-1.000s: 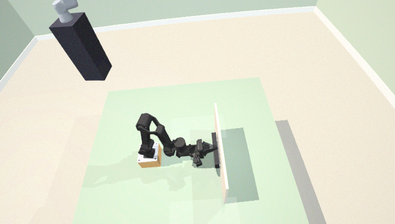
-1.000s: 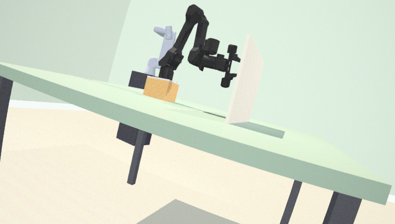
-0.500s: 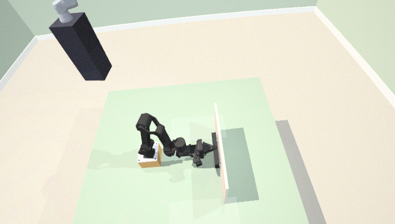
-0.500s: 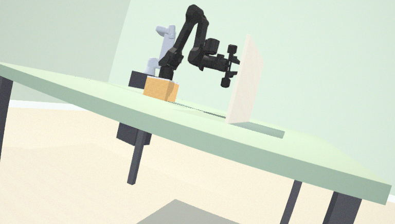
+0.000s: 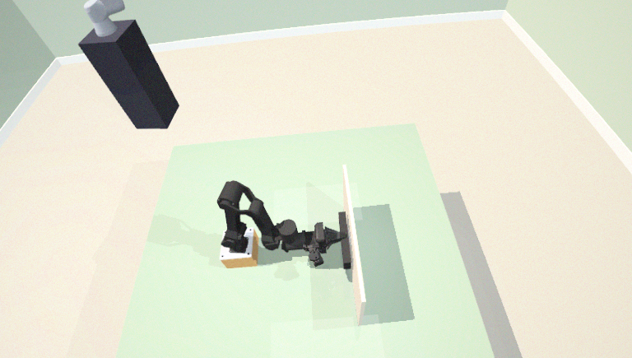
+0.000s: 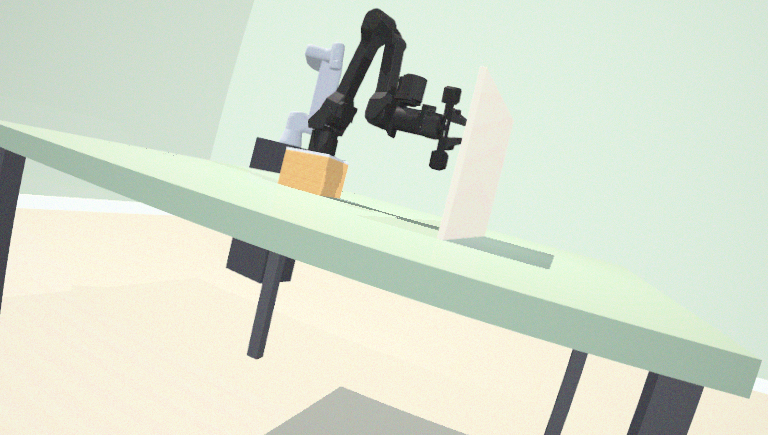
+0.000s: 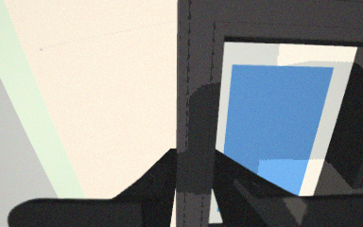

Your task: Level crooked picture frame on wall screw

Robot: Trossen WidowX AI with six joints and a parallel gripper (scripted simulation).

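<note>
Right now the picture frame is 1 cm to the left of my gripper tip and 5 cm below it. From my gripper tip the other things lie so: cream wall panel: 1 cm ahead, 7 cm below.
</note>
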